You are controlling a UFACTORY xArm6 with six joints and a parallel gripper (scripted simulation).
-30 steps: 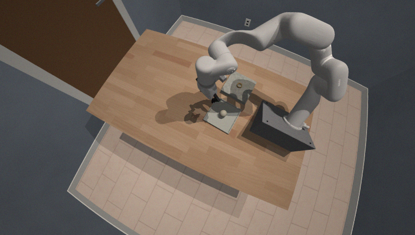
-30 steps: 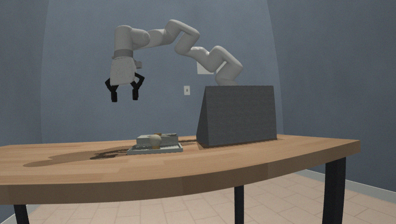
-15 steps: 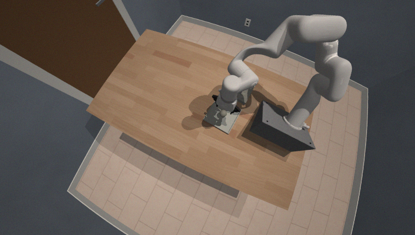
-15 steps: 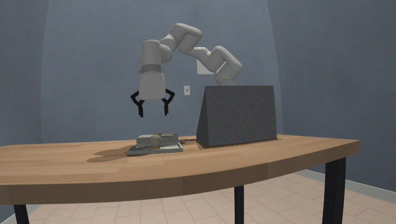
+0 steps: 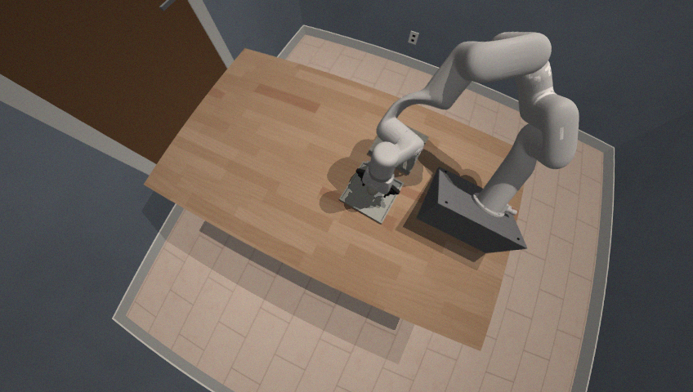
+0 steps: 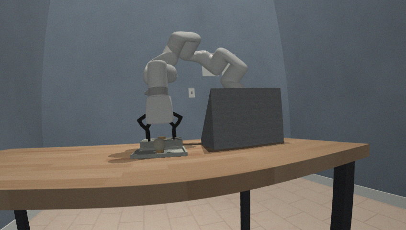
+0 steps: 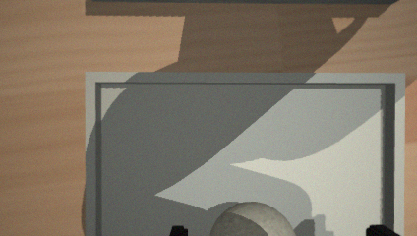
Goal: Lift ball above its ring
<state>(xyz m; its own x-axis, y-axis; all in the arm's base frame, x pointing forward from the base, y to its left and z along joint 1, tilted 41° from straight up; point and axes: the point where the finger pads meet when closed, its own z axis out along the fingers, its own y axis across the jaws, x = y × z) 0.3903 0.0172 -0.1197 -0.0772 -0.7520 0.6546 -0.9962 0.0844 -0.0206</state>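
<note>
Now: the speckled ball 2 cm below my hand and 1 cm ahead of it. Round my hand: flat grey tray (5 cm below, 1 cm ahead).
</note>
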